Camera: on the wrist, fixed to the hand. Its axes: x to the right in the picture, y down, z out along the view.
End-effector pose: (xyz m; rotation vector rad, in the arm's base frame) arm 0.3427 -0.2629 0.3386 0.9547 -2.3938 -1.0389
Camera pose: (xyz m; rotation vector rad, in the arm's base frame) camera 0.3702 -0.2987 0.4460 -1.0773 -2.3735 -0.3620
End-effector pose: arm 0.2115 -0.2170 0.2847 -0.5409 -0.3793 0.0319
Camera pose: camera 0.2638 -0.2244 0.1809 -0.6054 -0.1619 1.6371
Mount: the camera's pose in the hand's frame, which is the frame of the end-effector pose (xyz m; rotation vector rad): 0.0120 0.0500 -0.1045 0.1145 -0.2994 1.5578
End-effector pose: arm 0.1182 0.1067 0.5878 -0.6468 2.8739 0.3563
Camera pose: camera 0.0734 0.1177 0.6947 1.5893 2.4041 0.3634
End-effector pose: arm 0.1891 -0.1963 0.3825 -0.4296 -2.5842 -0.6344
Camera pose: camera 0.2342 -0.2038 0.4896 -2.1892 -1.6441 0.1763
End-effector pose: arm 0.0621 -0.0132 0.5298 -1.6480 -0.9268 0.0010
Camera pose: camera 0.1471 -0.0928 0.5269 -1.8849 0.3485 1.3332
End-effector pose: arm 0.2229 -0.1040 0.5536 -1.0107 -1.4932 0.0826
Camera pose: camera 0.3384 -0.1181 0.5573 -1.8837 -0.5940 1.4313
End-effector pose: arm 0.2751 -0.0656 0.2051 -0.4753 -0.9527 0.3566
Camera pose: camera 0.3653 -0.0416 0.1354 -1.0188 -0.6595 1.9101
